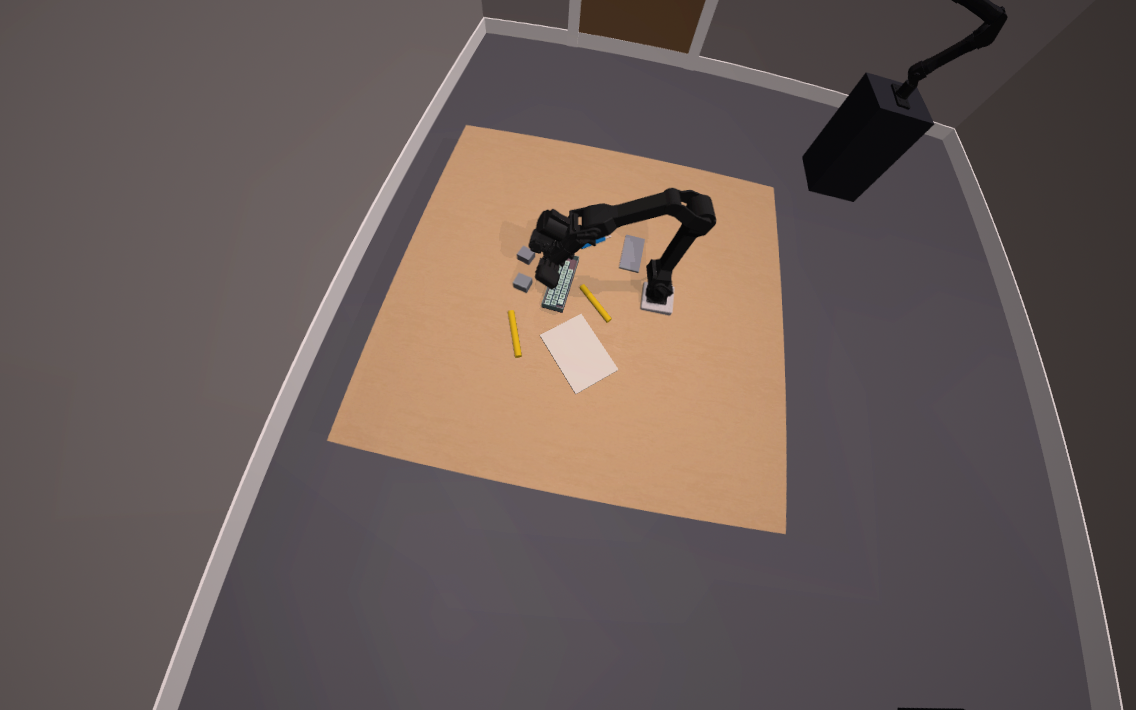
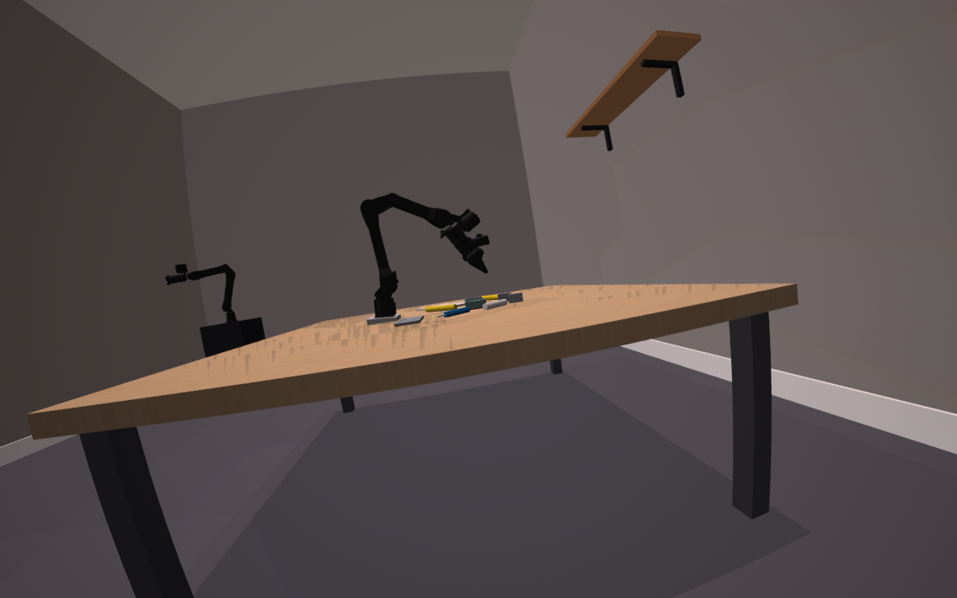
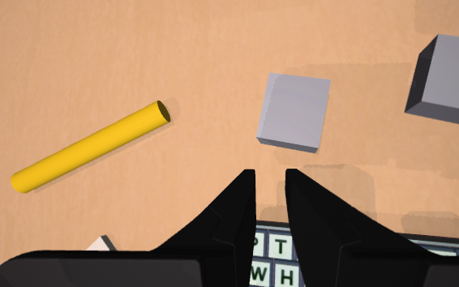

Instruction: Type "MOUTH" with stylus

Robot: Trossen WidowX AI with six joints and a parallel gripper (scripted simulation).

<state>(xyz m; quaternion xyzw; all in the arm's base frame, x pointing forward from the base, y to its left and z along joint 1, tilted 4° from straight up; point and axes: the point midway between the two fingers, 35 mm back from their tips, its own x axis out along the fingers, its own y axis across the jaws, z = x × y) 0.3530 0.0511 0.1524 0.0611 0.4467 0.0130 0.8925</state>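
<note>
Now: the blue stylus 180 mm behind my gripper tip, 240 mm to the right of it and 110 mm below it. From my gripper tip the other things lie so: white cylinder 30 mm behind, 200 mm to the right, 100 mm below; then grey block 50 mm ahead, 10 mm to the right, 100 mm below; then yellow pencil 190 mm behind, 10 mm to the left, 100 mm below.
</note>
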